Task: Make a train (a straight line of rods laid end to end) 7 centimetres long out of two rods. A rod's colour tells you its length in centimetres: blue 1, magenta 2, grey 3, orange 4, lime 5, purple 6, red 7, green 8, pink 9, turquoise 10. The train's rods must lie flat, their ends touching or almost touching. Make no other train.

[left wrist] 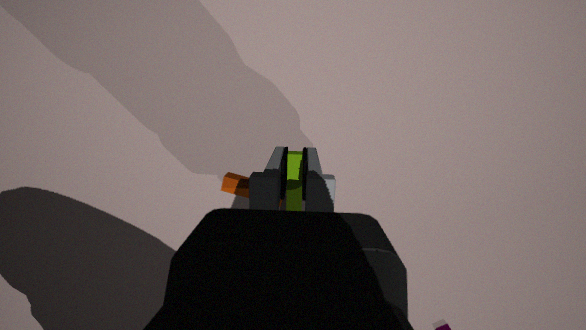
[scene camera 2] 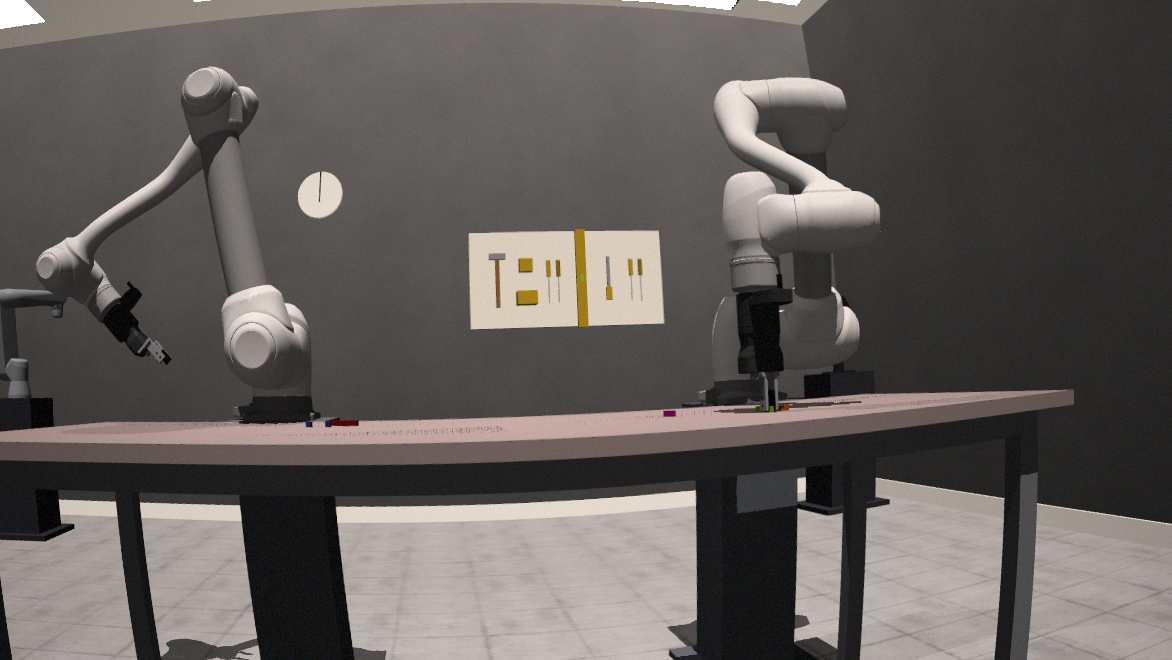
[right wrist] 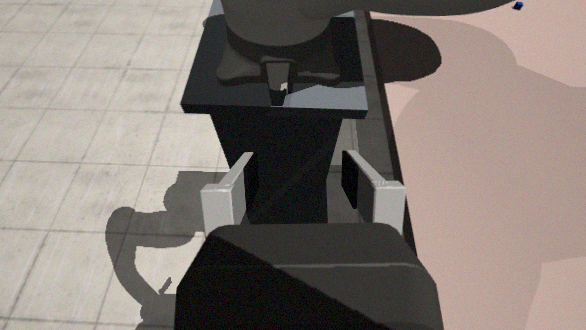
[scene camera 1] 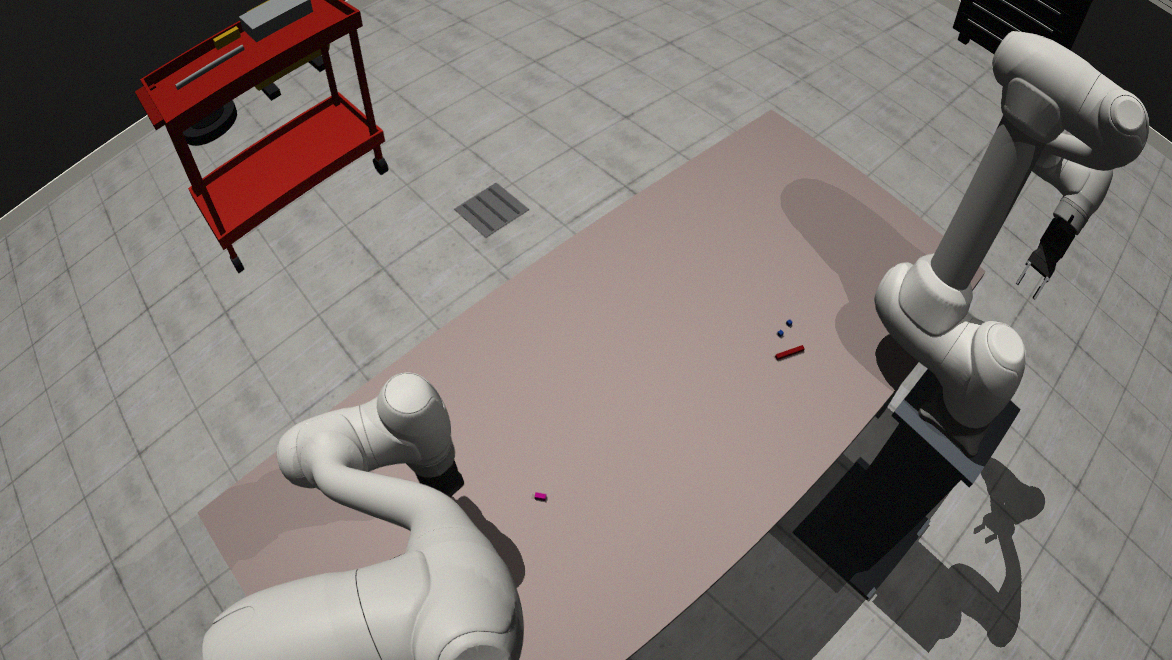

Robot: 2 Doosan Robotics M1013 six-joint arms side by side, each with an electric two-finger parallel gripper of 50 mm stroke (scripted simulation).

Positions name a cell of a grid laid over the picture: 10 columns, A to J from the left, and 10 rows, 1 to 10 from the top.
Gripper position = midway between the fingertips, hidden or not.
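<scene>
Scene camera 2 shows my left gripper (scene camera 2: G7) and my right gripper (scene camera 2: B6). Scene camera 1 shows my right gripper (scene camera 1: I5). In the left wrist view are a lime rod (left wrist: F5) and my left gripper (left wrist: F5). The right wrist view shows my right gripper (right wrist: F6); the lime rod is out of frame in the right wrist view.
</scene>
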